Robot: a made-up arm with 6 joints.
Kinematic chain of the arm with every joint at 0, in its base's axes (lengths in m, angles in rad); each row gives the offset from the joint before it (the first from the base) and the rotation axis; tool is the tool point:
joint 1: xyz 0 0 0.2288 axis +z
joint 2: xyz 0 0.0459 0 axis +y
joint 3: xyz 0 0 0.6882 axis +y
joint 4: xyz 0 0 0.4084 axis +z
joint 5: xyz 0 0 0 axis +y
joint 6: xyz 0 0 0.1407 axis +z
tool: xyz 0 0 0
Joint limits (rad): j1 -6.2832..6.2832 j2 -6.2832..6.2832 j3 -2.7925..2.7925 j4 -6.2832..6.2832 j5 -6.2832..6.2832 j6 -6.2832..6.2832
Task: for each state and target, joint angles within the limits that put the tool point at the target. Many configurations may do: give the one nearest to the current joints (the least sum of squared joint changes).
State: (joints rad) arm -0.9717 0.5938 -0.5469 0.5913 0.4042 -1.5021
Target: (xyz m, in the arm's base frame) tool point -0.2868 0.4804 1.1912
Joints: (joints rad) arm -0.9059 -0.1301 -0.9649 0.6078 0.3137 -1.5021
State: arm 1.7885 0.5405 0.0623 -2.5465 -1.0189 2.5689
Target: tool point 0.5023 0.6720 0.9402
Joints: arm 0.8097 0.5930 0.4118 -2.7249 -1.2411 2.5689
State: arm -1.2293 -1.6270 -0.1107 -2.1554 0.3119 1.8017
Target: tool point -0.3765 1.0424 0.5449
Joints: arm -1.2452 -1.0218 -0.5365 -2.1921 0.6498 1.8017
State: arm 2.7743 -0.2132 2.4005 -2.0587 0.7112 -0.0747
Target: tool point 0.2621 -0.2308 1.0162
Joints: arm 2.3369 -1.0589 1.6808 -2.2269 0.7348 -0.0747
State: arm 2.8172 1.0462 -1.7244 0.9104 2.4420 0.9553
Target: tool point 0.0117 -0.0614 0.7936
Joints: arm 2.9732 0.3471 -2.2672 0.8935 3.0258 0.9553
